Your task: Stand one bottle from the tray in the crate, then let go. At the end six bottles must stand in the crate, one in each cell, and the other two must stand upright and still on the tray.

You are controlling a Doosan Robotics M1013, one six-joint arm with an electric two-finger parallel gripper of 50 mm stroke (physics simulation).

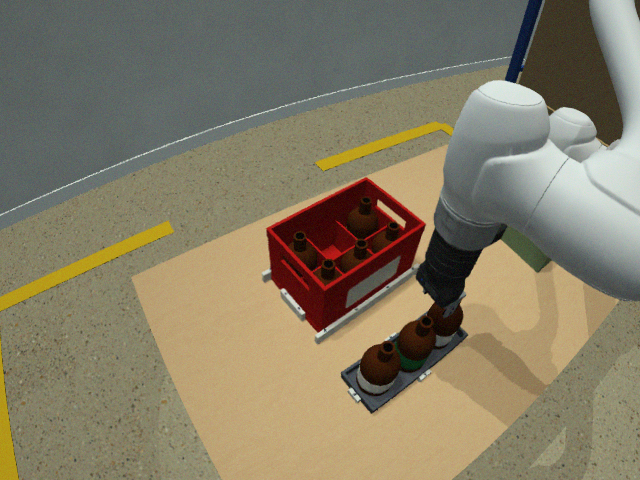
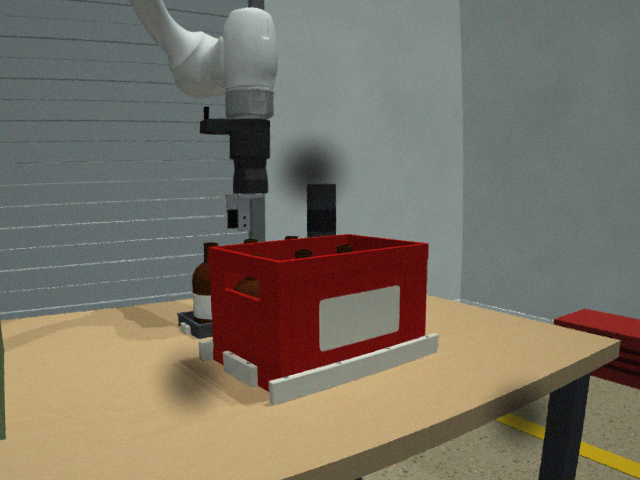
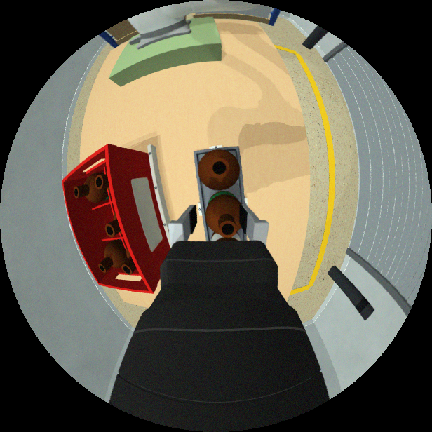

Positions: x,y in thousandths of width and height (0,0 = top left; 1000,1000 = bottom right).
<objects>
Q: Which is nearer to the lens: the green-labelled bottle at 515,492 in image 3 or the dark tray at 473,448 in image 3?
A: The green-labelled bottle.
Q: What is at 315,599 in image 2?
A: A white-labelled bottle.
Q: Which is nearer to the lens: the white-labelled bottle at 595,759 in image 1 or the dark tray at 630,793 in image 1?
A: The white-labelled bottle.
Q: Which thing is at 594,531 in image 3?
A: The gripper.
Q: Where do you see a red crate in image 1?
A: At 507,464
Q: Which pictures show the red crate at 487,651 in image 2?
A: Image 1, image 2 and image 3: all of them.
</objects>
